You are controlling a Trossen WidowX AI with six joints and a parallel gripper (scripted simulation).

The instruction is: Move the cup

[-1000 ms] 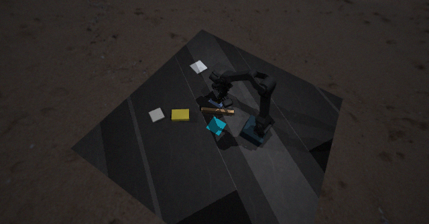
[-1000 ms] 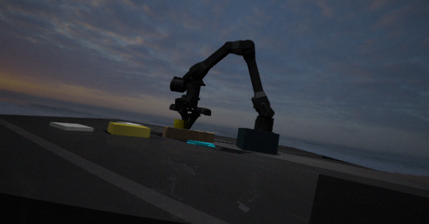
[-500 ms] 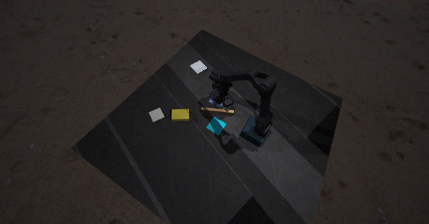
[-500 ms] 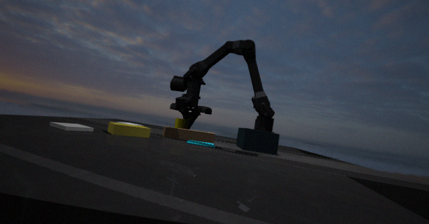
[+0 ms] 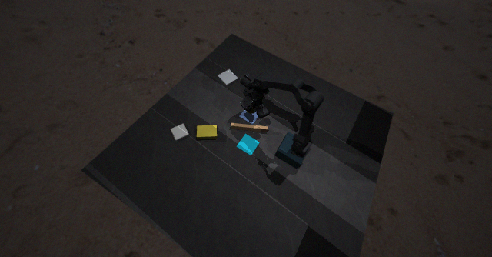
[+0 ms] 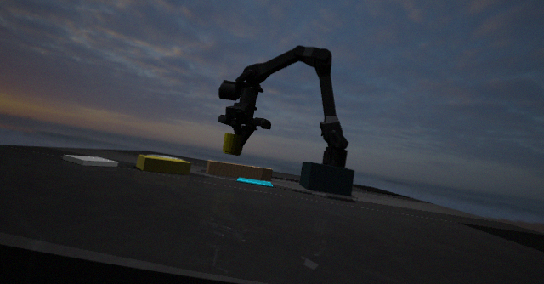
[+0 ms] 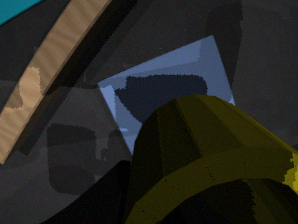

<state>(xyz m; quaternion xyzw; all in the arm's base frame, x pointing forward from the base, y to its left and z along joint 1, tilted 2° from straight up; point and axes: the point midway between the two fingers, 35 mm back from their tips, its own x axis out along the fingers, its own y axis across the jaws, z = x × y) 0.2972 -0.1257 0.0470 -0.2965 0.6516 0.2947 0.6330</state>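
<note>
Right now my gripper tip is 20 mm to the left of the yellow cup and 20 mm short of it. The rest, counted from my gripper tip: brown block: 90 mm below, 70 mm to the left, 10 mm behind; light blue pad: 100 mm below, 20 mm to the right, 20 mm ahead; yellow block: 200 mm ahead, 190 mm to the left, 80 mm below.
</note>
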